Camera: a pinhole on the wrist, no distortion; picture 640 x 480 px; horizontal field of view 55.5 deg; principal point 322.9 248.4 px. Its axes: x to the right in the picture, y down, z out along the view. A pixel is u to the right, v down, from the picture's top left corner.
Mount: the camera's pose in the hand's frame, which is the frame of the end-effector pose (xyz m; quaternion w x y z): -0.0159 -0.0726 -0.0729 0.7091 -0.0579 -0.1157 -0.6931
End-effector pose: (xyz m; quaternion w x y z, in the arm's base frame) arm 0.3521 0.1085 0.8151 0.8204 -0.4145 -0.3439 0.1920
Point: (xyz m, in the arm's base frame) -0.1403 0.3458 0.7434
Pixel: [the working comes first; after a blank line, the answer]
In the camera's frame: -0.1485 -0.1590 0.5978

171.8 86.7
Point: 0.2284 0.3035 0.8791
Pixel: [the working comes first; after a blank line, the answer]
In the camera's frame: -0.0605 0.1009 0.3135

205.6 444.2
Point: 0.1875 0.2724 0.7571
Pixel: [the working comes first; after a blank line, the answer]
In the camera's frame: -0.1508 0.0046 0.3041

21.3 257.6
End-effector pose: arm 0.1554 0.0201 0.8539 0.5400 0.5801 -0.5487 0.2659
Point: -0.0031 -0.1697 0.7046
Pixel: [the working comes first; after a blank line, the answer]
In the camera's frame: -0.0495 -0.0622 0.3624

239.9 144.1
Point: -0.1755 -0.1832 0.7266
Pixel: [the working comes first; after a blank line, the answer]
In the camera's frame: -0.1954 -0.0721 0.4574

63.1 152.5
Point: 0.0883 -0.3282 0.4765
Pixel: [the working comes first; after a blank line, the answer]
In the camera's frame: 0.1779 -0.1804 0.5032

538.0 30.4
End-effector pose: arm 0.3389 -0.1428 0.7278 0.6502 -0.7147 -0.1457 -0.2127
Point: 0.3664 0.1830 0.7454
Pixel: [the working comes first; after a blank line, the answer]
In the camera's frame: 0.0644 0.0583 0.3907

423.2 339.2
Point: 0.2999 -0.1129 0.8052
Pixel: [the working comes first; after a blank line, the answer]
In the camera's frame: 0.0393 0.0249 0.0844

605.9 428.0
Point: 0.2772 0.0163 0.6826
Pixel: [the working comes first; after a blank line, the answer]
In the camera's frame: -0.0077 -0.0507 0.2403

303.5 120.1
